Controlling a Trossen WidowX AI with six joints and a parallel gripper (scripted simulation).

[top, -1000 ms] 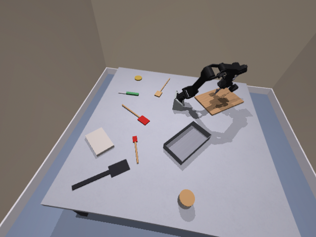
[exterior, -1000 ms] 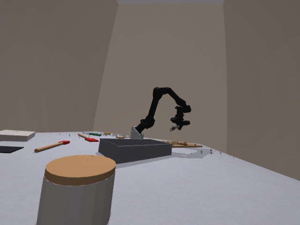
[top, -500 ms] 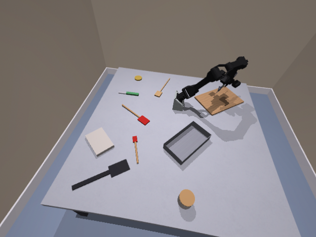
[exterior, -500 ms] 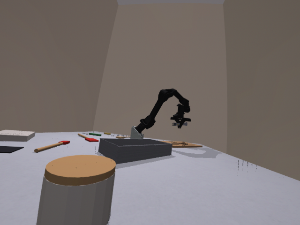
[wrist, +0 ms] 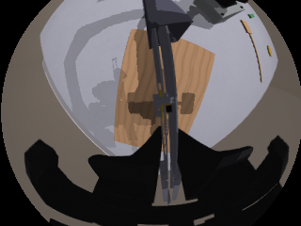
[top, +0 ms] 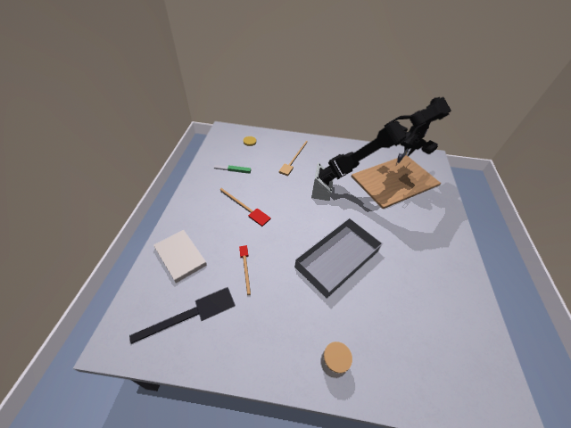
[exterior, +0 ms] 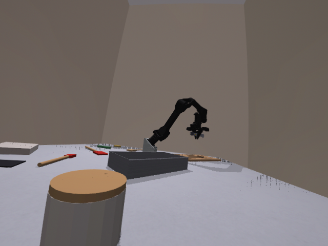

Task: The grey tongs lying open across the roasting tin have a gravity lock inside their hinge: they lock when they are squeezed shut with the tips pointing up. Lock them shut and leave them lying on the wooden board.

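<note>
Now: gripper tip 150 mm above the wooden board. Also, from my gripper tip: red spatula: 340 mm ahead, 650 mm to the right, 150 mm below; roasting tin: 510 mm ahead, 250 mm to the right, 130 mm below; yellow disc: 130 mm behind, 770 mm to the right, 150 mm below.
</note>
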